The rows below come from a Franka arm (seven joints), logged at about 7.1 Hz.
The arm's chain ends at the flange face. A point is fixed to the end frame.
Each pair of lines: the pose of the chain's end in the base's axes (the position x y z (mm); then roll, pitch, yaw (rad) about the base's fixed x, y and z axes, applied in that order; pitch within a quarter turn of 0, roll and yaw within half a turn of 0), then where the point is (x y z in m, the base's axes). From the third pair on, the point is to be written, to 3 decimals.
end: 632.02, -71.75, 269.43, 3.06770, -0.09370, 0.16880
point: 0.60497 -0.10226 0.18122
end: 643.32, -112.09, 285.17, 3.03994, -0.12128, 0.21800
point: 0.62061 -0.14567 0.19686
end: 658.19, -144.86, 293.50, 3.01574, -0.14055, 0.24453
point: 0.638 -0.181 0.205
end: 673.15, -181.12, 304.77, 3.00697, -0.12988, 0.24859
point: 0.653 -0.218 0.217
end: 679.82, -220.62, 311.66, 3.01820, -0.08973, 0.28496
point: 0.657 -0.258 0.225
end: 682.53, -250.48, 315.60, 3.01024, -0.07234, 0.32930
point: 0.660 -0.290 0.230
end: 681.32, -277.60, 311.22, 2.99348, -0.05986, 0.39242
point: 0.661 -0.320 0.226
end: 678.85, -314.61, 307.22, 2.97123, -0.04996, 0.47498
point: 0.662 -0.361 0.223
